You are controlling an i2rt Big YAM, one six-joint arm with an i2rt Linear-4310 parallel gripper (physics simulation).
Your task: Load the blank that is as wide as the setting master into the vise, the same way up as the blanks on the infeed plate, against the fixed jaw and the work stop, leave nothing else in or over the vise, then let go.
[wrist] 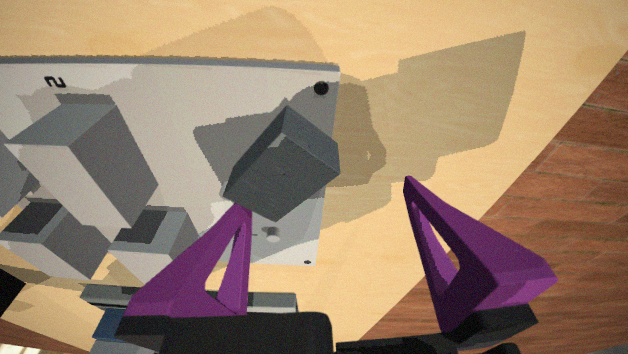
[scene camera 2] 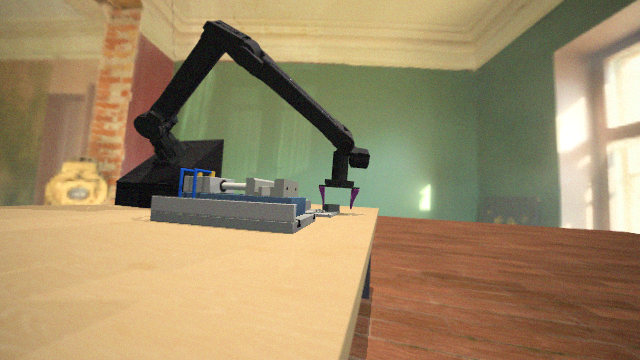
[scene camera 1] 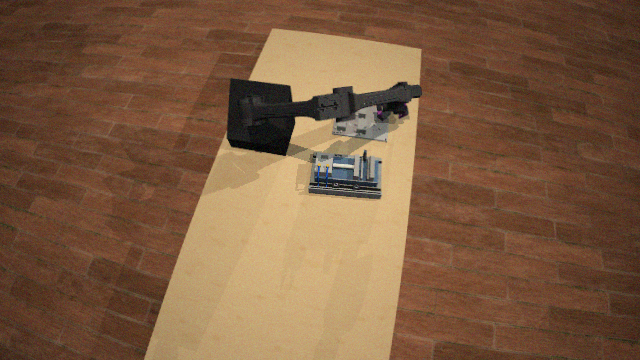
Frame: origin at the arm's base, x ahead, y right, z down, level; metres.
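Seen in the pictures: gripper, fingertip midpoint: point(wrist: 324, 193) point(scene camera 2: 337, 208) point(scene camera 1: 389, 118); arm's base, link origin: point(scene camera 2: 174, 156).
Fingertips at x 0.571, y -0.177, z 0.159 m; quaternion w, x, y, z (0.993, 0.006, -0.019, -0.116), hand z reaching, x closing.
Observation:
Offsets run from my fingertips to a thing's top centre. "pt": to the spot under its first point.
My gripper point(scene camera 1: 393, 112) point(scene camera 2: 337, 206) point(wrist: 324, 193) is open and empty, low over the outer end of the infeed plate {dx -0.125, dy +0.031, dz +0.013 m} point(scene camera 1: 360, 136) point(scene camera 2: 327, 214) point(wrist: 175, 105). A dark grey blank {dx -0.026, dy -0.016, dz -0.012 m} point(scene camera 2: 331, 207) point(wrist: 285, 170) sits turned at an angle near that end. In the wrist view its lower corner is by the left fingertip; contact is unclear. The right fingertip is beyond the plate's edge. A longer grey block {dx -0.128, dy -0.013, dz -0.023 m} point(wrist: 107, 160) stands further in. The vise {dx -0.154, dy +0.329, dz -0.078 m} point(scene camera 1: 345, 180) point(scene camera 2: 280, 199) stands apart from the plate; its fixed jaw point(scene camera 1: 373, 169) point(scene camera 2: 286, 188) is at the right. I cannot tell which piece is the setting master.
Two smaller blocks with dark tops {dx -0.213, dy +0.078, dz -0.023 m} point(wrist: 37, 217) {dx -0.121, dy +0.076, dz -0.023 m} point(wrist: 145, 225) stand along the plate's near side. Blue upright frames {pt dx -0.227, dy +0.376, dz -0.041 m} point(scene camera 1: 327, 176) point(scene camera 2: 187, 182) rise at the vise's left end, with a dark upright post {pt dx -0.087, dy +0.274, dz -0.074 m} point(scene camera 1: 365, 156) near its jaws. The table edge point(scene camera 2: 367, 250) is close beyond the gripper.

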